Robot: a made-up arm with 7 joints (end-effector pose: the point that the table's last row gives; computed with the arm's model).
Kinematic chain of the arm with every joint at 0, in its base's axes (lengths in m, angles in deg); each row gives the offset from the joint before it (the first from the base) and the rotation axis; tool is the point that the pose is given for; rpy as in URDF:
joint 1: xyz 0 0 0.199 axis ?
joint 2: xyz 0 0 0 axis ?
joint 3: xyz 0 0 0.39 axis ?
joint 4: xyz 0.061 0 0 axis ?
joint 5: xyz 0.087 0 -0.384 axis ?
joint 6: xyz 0 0 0 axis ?
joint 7: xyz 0.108 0 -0.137 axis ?
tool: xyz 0 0 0 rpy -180 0 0
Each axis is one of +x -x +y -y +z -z.
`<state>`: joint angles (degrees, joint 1 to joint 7).
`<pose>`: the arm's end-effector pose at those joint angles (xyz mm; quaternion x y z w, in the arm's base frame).
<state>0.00 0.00 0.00 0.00 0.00 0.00 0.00</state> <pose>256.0 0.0 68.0 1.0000 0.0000 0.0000 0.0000</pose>
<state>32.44 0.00 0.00 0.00 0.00 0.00 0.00</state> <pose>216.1 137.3 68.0 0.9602 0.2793 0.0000 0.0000</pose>
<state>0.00 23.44 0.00 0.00 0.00 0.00 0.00</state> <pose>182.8 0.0 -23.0 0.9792 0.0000 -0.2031 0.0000</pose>
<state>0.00 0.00 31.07 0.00 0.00 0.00 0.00</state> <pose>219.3 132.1 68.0 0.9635 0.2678 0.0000 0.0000</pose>
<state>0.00 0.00 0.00 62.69 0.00 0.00 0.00</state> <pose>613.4 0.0 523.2 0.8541 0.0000 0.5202 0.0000</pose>
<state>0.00 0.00 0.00 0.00 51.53 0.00 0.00</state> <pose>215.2 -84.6 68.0 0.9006 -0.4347 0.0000 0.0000</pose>
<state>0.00 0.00 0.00 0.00 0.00 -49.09 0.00</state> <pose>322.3 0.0 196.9 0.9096 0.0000 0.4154 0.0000</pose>
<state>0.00 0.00 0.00 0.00 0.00 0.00 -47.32</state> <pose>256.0 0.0 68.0 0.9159 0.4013 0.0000 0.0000</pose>
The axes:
joint 1: +z
joint 2: +y
joint 3: +z
joint 4: -y
joint 5: -z
joint 6: +y
joint 7: -z

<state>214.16 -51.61 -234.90 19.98 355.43 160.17 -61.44</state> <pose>138.8 -16.6 218.9 -0.1663 0.2846 0.8049 0.4935</pose>
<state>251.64 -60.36 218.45 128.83 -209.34 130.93 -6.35</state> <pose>55.0 780.7 507.8 0.2165 -0.1165 0.7035 0.6669</pose>
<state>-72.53 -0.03 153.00 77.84 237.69 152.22 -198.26</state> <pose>199.6 375.7 691.2 -0.0503 0.5313 -0.8303 0.1604</pose>
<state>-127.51 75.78 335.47 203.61 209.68 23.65 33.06</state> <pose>-407.8 -703.7 586.6 0.2577 0.0712 -0.6359 0.7240</pose>
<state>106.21 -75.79 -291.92 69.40 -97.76 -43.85 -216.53</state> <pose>-394.1 -419.7 288.5 0.1647 -0.8410 -0.0912 0.5073</pose>
